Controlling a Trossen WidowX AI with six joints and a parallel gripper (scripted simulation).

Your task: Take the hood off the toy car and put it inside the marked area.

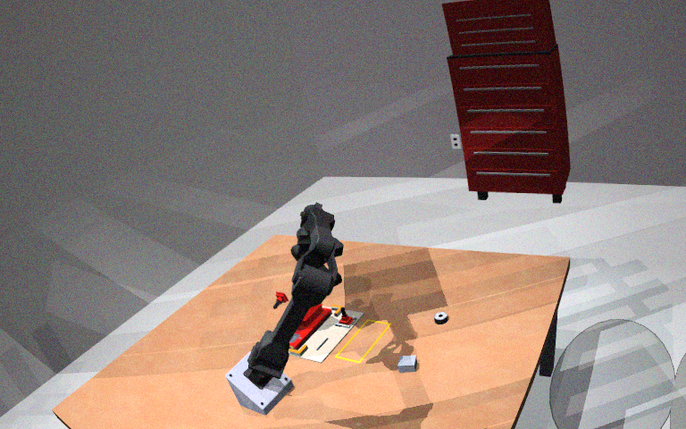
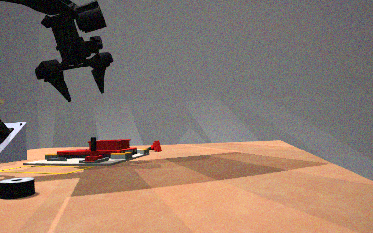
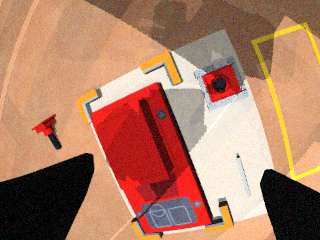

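Now: the hood 9 cm to the left of my gripper tip and 12 cm below it.
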